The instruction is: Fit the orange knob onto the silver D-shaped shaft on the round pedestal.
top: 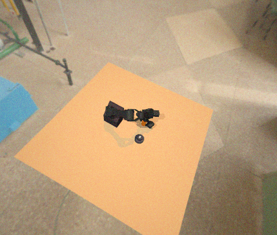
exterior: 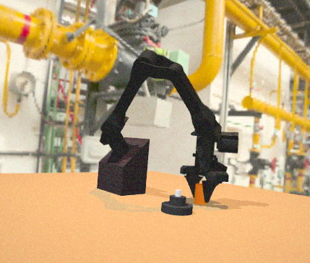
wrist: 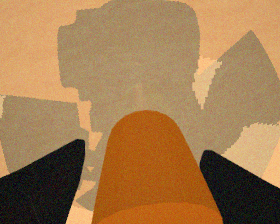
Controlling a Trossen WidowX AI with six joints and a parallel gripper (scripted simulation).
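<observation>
Right now my gripper tip is 6 cm short of the round black pedestal, 15 cm to the left of it and 2 cm below it. From my gripper tip the other things lie so: orange knob (3 cm above).
</observation>
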